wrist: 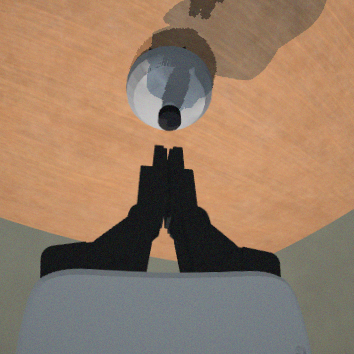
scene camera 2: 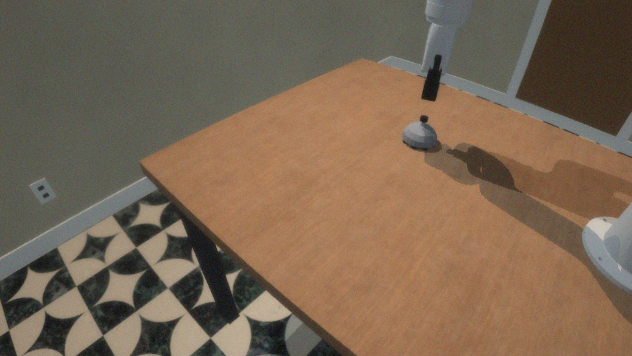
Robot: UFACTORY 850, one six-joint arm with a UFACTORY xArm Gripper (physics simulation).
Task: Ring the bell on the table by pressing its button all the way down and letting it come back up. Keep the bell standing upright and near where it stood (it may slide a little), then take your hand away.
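Observation:
A silver dome-shaped bell stands upright on the wooden table. Its black button sticks up from the top of the dome. My gripper is shut and empty, its two black fingers together and pointing down. It hangs above the bell, with a visible gap between the fingertips and the button in both views. Nothing touches the bell's button.
The arm's white base stands at the right of the table in the scene view. Shadows of the arm fall on the table to the right of the bell. The table's left corner and edge show above a tiled floor, and a grey wall stands behind.

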